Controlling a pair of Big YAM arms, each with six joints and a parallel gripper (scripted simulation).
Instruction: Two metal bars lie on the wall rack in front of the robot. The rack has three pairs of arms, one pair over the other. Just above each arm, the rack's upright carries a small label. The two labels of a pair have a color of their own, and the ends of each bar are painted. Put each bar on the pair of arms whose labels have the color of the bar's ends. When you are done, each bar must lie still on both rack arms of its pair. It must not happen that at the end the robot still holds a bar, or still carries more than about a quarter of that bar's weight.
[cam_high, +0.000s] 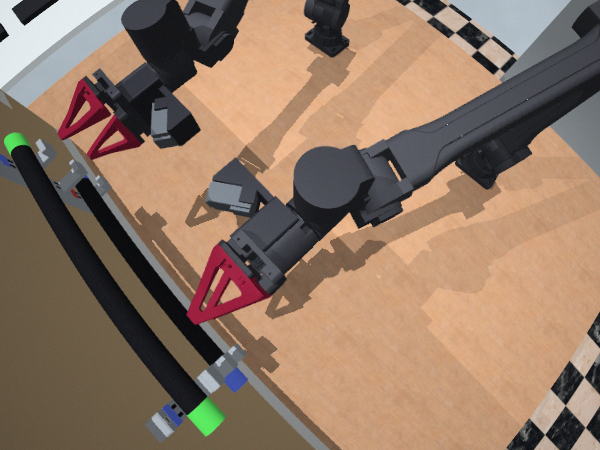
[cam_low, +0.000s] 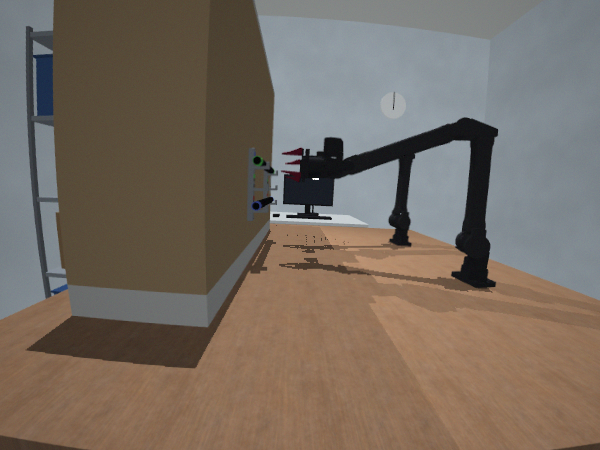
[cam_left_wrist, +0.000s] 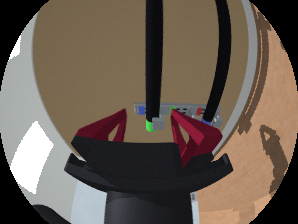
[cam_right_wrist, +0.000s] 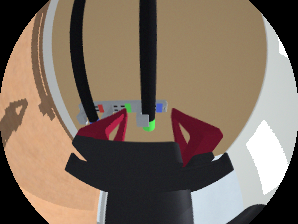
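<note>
Now: left hand 80 mm short of the green-ended bar, 150 mm to the left of it and 10 mm above it. From my left hand the other things lie so: brown wall (260 mm ahead, 140 mm to the right, 70 mm above); blue-ended bar (80 mm ahead, 150 mm to the right, 160 mm below).
My right hand is 8 cm short of the green-ended bar and 15 cm to the right of it. Round my right hand: brown wall (27 cm ahead, 16 cm to the left, 8 cm above); then blue-ended bar (8 cm ahead, 15 cm to the left, 15 cm below).
</note>
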